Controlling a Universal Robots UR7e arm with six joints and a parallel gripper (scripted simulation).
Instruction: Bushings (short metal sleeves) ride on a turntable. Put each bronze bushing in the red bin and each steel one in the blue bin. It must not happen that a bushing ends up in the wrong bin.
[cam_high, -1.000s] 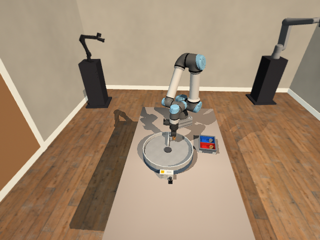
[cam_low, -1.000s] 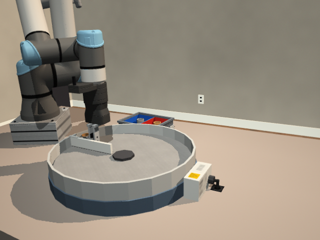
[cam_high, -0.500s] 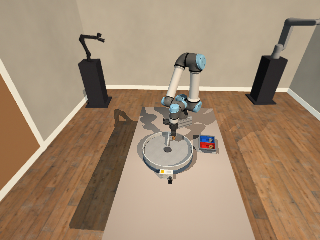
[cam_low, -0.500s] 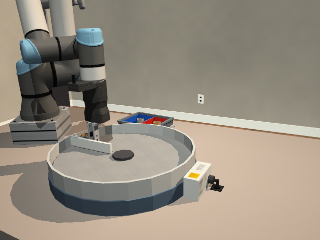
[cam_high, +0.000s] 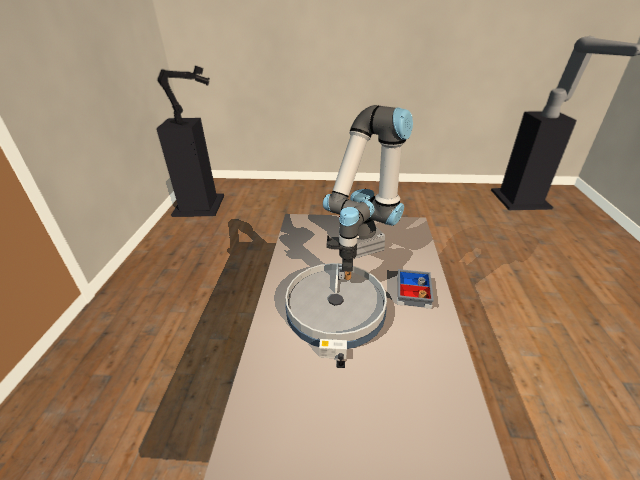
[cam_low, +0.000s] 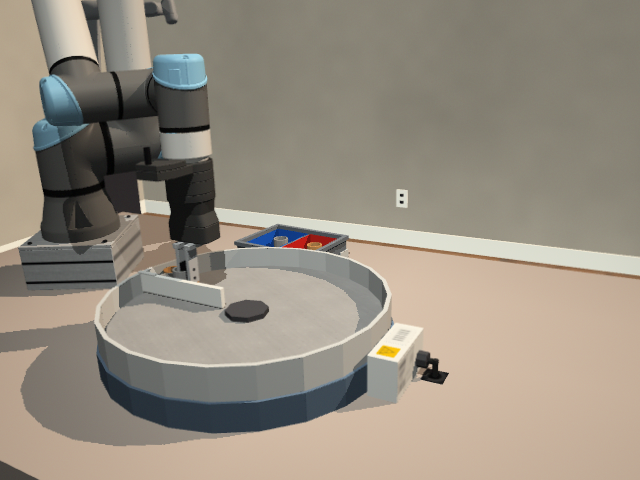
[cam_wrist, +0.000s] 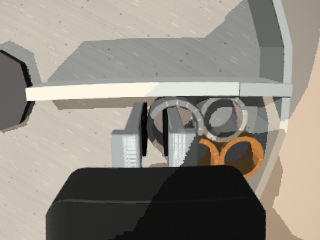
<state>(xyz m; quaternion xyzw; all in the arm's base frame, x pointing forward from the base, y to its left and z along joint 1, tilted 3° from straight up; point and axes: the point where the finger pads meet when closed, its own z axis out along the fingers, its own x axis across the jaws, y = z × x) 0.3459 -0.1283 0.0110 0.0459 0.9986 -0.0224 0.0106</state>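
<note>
Right now my hand is 30 mm short of the bin, 330 mm to the right of it and 70 mm above it. Round my hand: round turntable 120 mm ahead, 30 mm to the right, 40 mm below.
</note>
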